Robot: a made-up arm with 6 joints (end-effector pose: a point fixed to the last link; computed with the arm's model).
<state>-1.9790 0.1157 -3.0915 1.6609 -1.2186 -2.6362</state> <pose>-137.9 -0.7 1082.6 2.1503 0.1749 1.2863</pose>
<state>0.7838 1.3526 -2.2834 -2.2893 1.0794 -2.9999</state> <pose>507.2 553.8 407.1 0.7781 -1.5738 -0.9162</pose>
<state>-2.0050 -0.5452 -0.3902 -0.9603 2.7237 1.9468</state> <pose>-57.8 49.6 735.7 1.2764 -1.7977 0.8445</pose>
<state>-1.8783 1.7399 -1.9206 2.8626 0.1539 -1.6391</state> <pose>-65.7 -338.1 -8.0 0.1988 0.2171 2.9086</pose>
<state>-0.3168 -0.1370 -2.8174 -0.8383 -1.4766 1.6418</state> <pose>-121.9 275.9 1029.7 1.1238 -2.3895 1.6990</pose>
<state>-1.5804 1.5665 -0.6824 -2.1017 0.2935 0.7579</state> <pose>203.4 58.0 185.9 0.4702 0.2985 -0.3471</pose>
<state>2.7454 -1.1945 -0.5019 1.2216 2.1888 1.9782</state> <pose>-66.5 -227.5 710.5 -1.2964 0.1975 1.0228</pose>
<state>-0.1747 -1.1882 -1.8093 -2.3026 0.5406 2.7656</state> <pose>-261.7 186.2 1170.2 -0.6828 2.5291 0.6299</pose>
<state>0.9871 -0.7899 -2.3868 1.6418 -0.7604 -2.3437</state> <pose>-33.2 -295.3 1112.4 0.5772 -2.4498 -1.0020</pose>
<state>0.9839 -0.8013 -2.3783 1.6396 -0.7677 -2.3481</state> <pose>-36.1 -298.8 1108.6 0.5645 -2.4473 -1.0100</pose>
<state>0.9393 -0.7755 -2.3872 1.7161 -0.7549 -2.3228</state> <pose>-35.7 -273.2 1117.4 0.6282 -2.4337 -0.9814</pose>
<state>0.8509 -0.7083 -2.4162 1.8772 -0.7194 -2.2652</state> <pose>-27.1 -216.4 1137.1 0.7724 -2.3934 -0.9191</pose>
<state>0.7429 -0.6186 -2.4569 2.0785 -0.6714 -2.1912</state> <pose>-6.6 -146.2 1157.4 0.9519 -2.3156 -0.8537</pose>
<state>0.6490 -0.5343 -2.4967 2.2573 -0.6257 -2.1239</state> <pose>20.0 -86.6 1171.2 1.1095 -2.2230 -0.8110</pose>
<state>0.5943 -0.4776 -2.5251 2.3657 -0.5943 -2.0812</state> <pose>40.7 -51.6 1178.3 1.2076 -2.1566 -0.7913</pose>
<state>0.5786 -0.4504 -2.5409 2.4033 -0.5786 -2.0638</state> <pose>50.7 -38.2 1181.7 1.2490 -2.1302 -0.7823</pose>
